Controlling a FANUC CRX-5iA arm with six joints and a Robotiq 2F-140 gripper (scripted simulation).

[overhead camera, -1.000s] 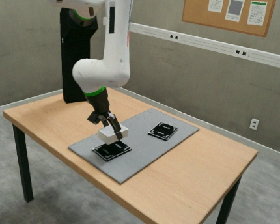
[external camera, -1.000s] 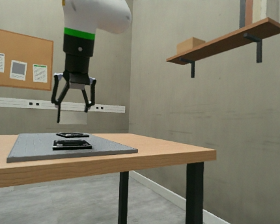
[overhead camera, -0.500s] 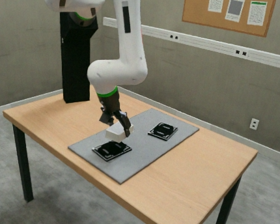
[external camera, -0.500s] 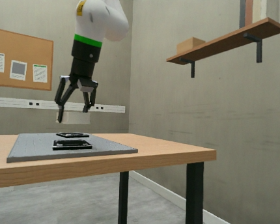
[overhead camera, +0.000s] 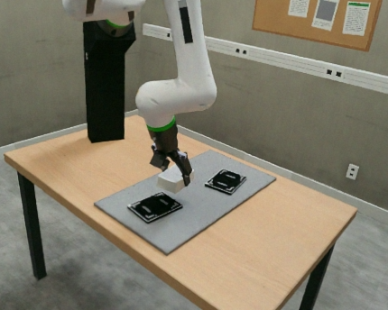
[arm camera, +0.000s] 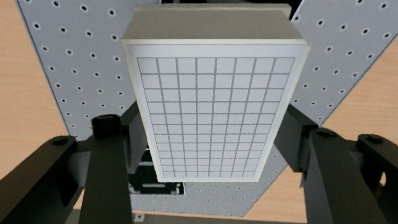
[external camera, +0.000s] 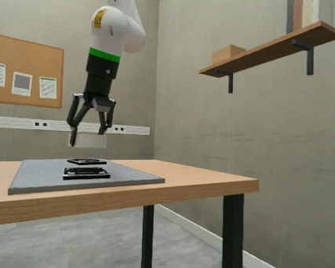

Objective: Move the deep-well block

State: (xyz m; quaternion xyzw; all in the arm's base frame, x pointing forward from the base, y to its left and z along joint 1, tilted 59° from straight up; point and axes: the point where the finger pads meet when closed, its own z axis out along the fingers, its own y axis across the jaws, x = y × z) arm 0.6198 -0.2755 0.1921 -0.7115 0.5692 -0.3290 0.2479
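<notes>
Now: the black plate nest 160 mm ahead of my hand, 210 mm to the left of it and 110 mm below it. Also, from my hand: white 96-well deep-well block (10 mm below).
</notes>
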